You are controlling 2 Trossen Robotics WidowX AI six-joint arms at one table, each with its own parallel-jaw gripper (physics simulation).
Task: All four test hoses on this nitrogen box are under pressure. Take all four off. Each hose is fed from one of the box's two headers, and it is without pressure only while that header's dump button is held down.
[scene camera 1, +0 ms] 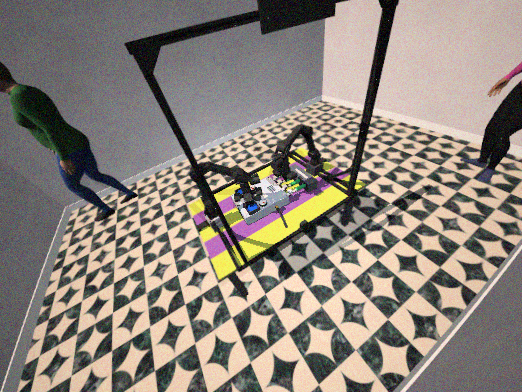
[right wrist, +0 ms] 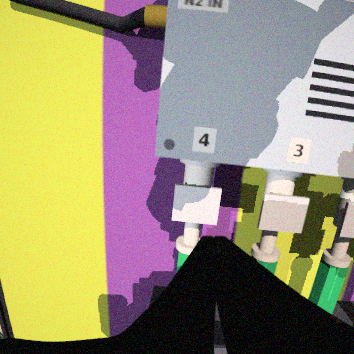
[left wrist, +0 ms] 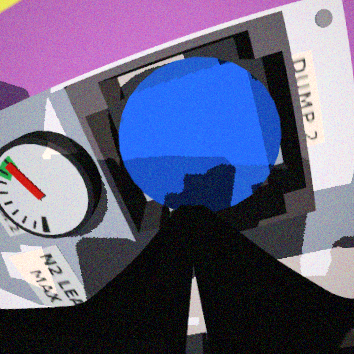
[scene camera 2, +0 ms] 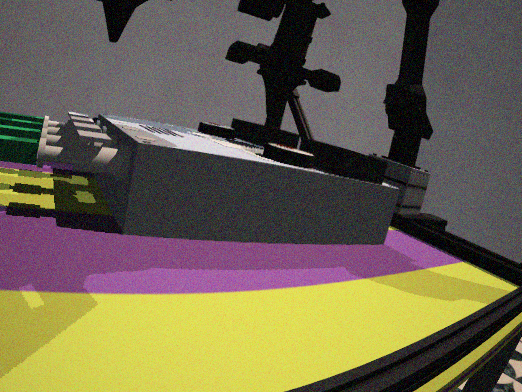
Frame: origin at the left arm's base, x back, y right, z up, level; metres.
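Where they show: left gripper, fingertip midpoint: [scene camera 1: 251, 202] [left wrist: 190, 216] [scene camera 2: 269, 115]; right gripper, fingertip midpoint: [scene camera 1: 285, 181] [right wrist: 211, 246] [scene camera 2: 113, 42]; left arm's base, link origin: [scene camera 1: 212, 215] [scene camera 2: 401, 163]; right arm's base, link origin: [scene camera 1: 314, 163].
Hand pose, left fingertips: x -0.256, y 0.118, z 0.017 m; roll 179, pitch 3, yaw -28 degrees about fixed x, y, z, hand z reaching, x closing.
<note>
Things, the pixels of their centre, and the offset from my left fingertips. "pt": a spot on its surface instead.
- blue DUMP 2 button, body centre: [left wrist: 198, 136] dx +0.012, dy +0.014, dz -0.043 m
- gauge, surface spot: [left wrist: 55, 185] pt dx -0.062, dy +0.026, dz -0.034 m
- black inlet tube, surface spot: [right wrist: 70, 12] pt dx -0.116, dy +0.181, dz -0.116 m
- brass fitting, surface spot: [right wrist: 156, 16] pt dx -0.141, dy +0.094, dz -0.080 m
The grey-white nitrogen box [scene camera 1: 275, 202] [scene camera 2: 250, 200] [right wrist: 215, 90] lies on the striped table. My left gripper [scene camera 1: 251, 196] [scene camera 2: 273, 128] [left wrist: 190, 216] is shut and empty, its tips over the lower edge of the blue DUMP 2 button [left wrist: 200, 115]; contact is unclear. The gauge [left wrist: 55, 185] beside it has its red needle at the green mark. Green hoses [scene camera 1: 296, 186] [scene camera 2: 20, 145] lead from the box's end. In the right wrist view, hose 4 [right wrist: 183, 261] and hose 3 [right wrist: 264, 268] are in line with their ports. My right gripper [scene camera 2: 114, 39] [right wrist: 211, 246] is shut and empty, tips above and between these two.
A black inlet tube [right wrist: 70, 12] with a brass fitting [right wrist: 156, 16] leaves the box's side. A black frame post [scene camera 1: 173, 120] rises at the table's left. A person in green [scene camera 1: 55, 117] is at the left, and one in black trousers [scene camera 1: 502, 125] is at the right.
</note>
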